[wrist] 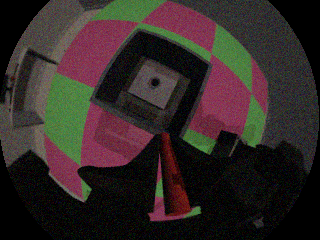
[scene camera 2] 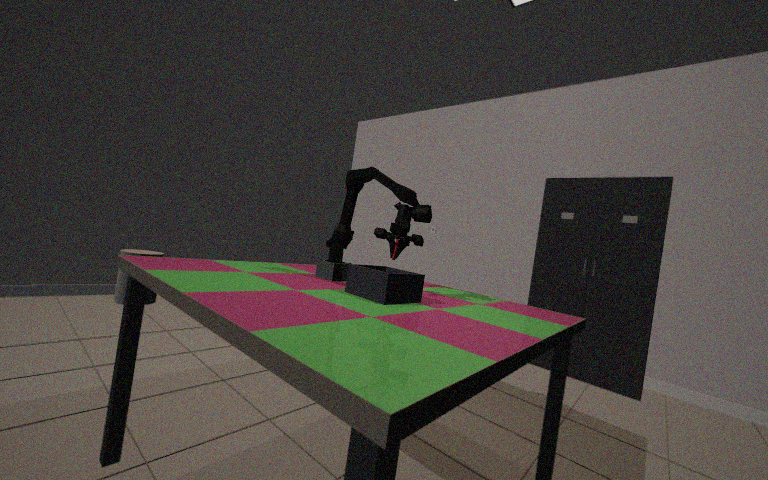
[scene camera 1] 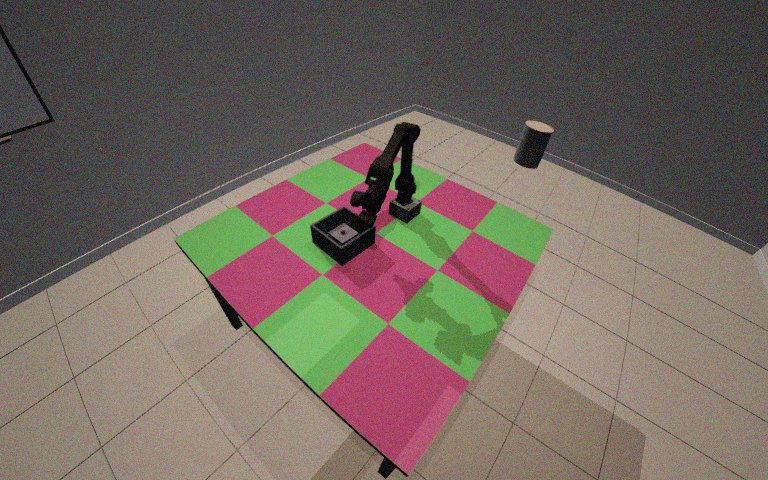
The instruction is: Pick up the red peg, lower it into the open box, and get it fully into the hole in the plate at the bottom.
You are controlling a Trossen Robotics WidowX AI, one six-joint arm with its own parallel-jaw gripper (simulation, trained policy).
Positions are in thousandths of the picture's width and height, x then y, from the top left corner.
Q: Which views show the dark box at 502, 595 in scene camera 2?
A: The wrist view, scene camera 2 and scene camera 1: all of them.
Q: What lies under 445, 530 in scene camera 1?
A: A dark box.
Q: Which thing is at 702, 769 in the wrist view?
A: My gripper.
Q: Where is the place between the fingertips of my gripper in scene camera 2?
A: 512, 539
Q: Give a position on a dark box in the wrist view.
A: At 348, 390
